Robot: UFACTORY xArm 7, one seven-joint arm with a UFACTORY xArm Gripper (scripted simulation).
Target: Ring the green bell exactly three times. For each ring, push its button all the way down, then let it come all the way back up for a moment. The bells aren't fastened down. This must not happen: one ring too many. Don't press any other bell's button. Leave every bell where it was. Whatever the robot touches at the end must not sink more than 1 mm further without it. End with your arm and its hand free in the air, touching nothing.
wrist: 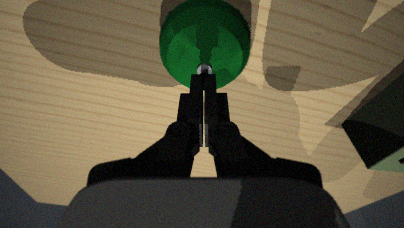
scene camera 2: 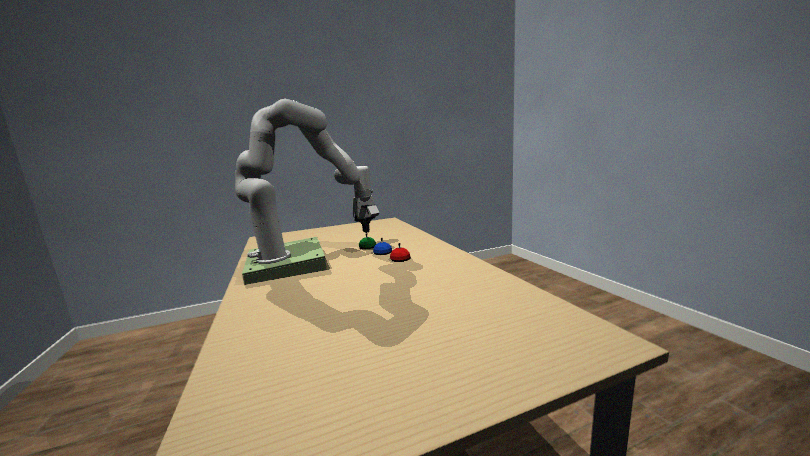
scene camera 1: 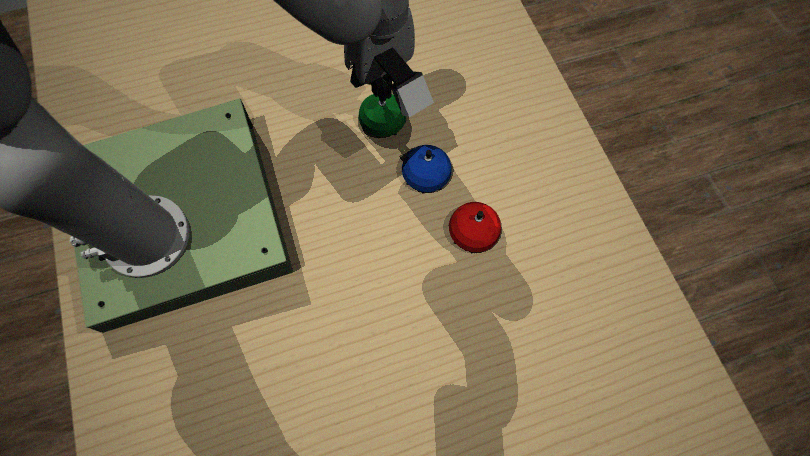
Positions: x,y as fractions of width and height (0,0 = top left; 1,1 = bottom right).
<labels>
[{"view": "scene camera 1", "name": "my gripper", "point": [0.47,0.21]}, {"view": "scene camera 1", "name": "green bell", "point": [0.47,0.26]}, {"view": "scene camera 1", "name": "red bell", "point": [0.58,0.52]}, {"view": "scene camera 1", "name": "blue bell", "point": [0.53,0.38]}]
</labels>
